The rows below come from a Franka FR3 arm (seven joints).
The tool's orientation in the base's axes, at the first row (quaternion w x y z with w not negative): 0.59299, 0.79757, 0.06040, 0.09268
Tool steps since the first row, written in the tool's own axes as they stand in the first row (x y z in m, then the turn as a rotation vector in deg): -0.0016, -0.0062, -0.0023, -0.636, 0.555, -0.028; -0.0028, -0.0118, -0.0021, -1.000, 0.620, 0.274; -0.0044, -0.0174, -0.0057, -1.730, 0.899, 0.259; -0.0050, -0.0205, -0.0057, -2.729, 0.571, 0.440; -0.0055, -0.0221, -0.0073, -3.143, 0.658, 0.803; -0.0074, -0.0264, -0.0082, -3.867, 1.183, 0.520; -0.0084, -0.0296, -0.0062, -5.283, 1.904, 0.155; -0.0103, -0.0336, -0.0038, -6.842, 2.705, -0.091; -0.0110, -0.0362, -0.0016, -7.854, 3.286, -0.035; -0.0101, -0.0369, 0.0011, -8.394, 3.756, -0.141; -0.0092, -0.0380, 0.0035, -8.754, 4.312, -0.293; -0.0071, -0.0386, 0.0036, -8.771, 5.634, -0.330
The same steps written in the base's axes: -0.0020, 0.0036, -0.0054, -0.634, -0.266, 0.491; -0.0030, 0.0048, -0.0109, -0.924, -0.642, 0.441; -0.0053, 0.0095, -0.0154, -1.643, -0.859, 0.656; -0.0059, 0.0102, -0.0184, -2.573, -1.139, 0.216; -0.0067, 0.0121, -0.0195, -2.899, -1.589, 0.166; -0.0087, 0.0138, -0.0235, -3.674, -1.626, 0.692; -0.0092, 0.0126, -0.0272, -5.146, -1.786, 1.376; -0.0104, 0.0112, -0.0319, -6.731, -2.109, 2.093; -0.0106, 0.0097, -0.0350, -7.714, -2.538, 2.556; -0.0091, 0.0076, -0.0364, -8.270, -2.687, 2.995; -0.0077, 0.0058, -0.0380, -8.663, -2.780, 3.542; -0.0056, 0.0063, -0.0385, -8.705, -3.131, 4.816
